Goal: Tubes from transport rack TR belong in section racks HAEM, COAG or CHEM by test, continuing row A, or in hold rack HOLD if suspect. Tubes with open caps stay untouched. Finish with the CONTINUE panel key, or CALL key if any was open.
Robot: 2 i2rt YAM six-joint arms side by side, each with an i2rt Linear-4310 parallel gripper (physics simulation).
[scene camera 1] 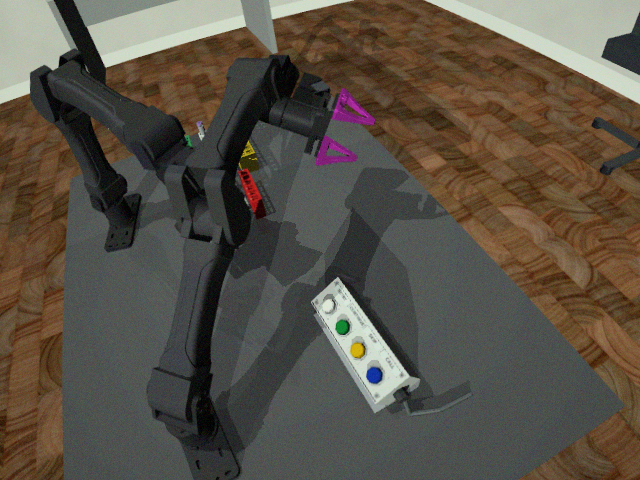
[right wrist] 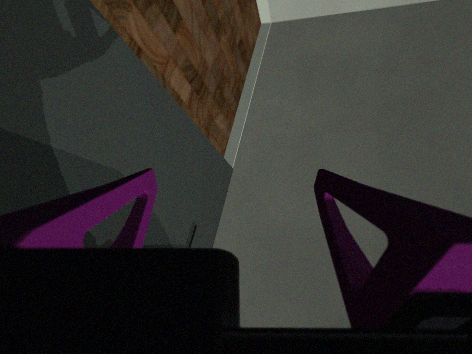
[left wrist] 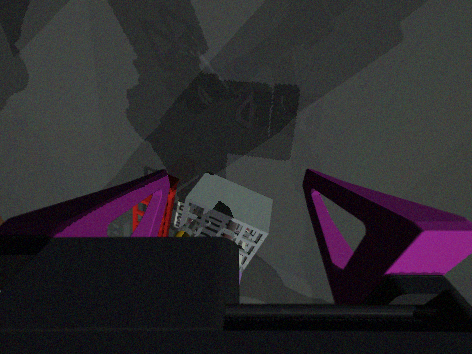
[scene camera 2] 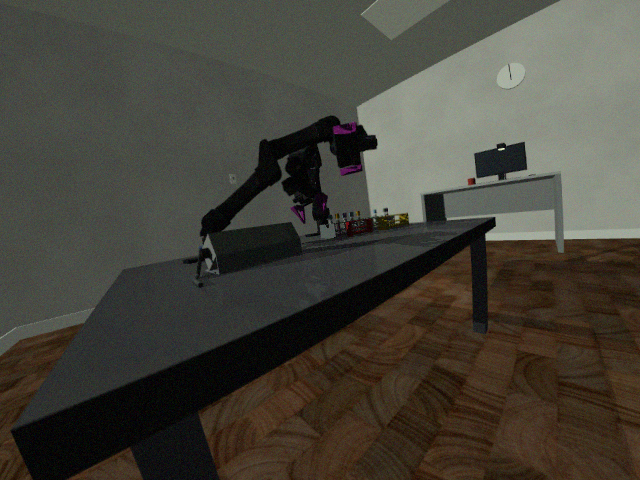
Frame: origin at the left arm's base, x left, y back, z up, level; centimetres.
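Seen in the pictures: left gripper, between the fingertips: (left wrist: 236, 176) (scene camera 2: 313, 219); right gripper, between the fingertips: (scene camera 1: 365, 141) (right wrist: 235, 177) (scene camera 2: 356, 151); left arm's base, origin of its link: (scene camera 1: 124, 222); right arm's base, origin of its link: (scene camera 1: 200, 429).
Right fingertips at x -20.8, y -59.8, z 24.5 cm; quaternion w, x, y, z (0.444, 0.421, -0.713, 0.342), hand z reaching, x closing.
Observation:
Pixels of each thing's top centre, then the offset from my right fingertips to it. "spot": a spot on its surface instead.
- light grey rack, centre of its top: (left wrist: 204, 266) (scene camera 2: 343, 221) dy +33.5, dx +16.4, dz -18.8 cm
- red rack, centre of its top: (left wrist: 141, 237) (scene camera 1: 249, 184) (scene camera 2: 359, 220) dy +24.7, dx +18.0, dz -18.8 cm
- yellow rack, centre of its top: (scene camera 1: 237, 137) (scene camera 2: 393, 215) dy +26.8, dx +40.1, dz -18.8 cm
- key panel, centre of its top: (scene camera 1: 361, 326) (scene camera 2: 251, 227) dy +8.4, dx -27.7, dz -16.1 cm
- green object, centre of its top: (scene camera 1: 185, 154) dy +42.0, dx +37.4, dz -18.8 cm
- purple-capped tube, centre of its top: (scene camera 1: 200, 126) dy +36.6, dx +44.5, dz -15.1 cm
- cable, a spot on its surface: (scene camera 1: 439, 407) spot: dy -1.1, dx -41.3, dz -23.8 cm
My left gripper (scene camera 2: 310, 217) (left wrist: 236, 176) is open and empty, above and apart from a light grey rack (scene camera 2: 327, 230) (left wrist: 230, 195). The arms hide it in scene camera 1. My right gripper (scene camera 1: 364, 139) (scene camera 2: 347, 149) (right wrist: 235, 177) is open and empty, high over the table. A red rack (scene camera 1: 252, 193) (scene camera 2: 359, 226) (left wrist: 170, 210) and a yellow rack (scene camera 1: 248, 155) (scene camera 2: 395, 221) stand near the grey one. Capped tubes stand at the racks in scene camera 2; their labels are unreadable. The key panel (scene camera 1: 366, 362) (scene camera 2: 253, 248) has white, green (scene camera 1: 342, 326), yellow and blue keys.
In scene camera 1 my arms cover much of the rack area; part of a green object (scene camera 1: 188, 140) and a purple-capped tube (scene camera 1: 200, 129) show behind them. A cable (scene camera 1: 439, 406) runs from the panel's end. A desk with a monitor (scene camera 2: 500, 161) stands beyond the table.

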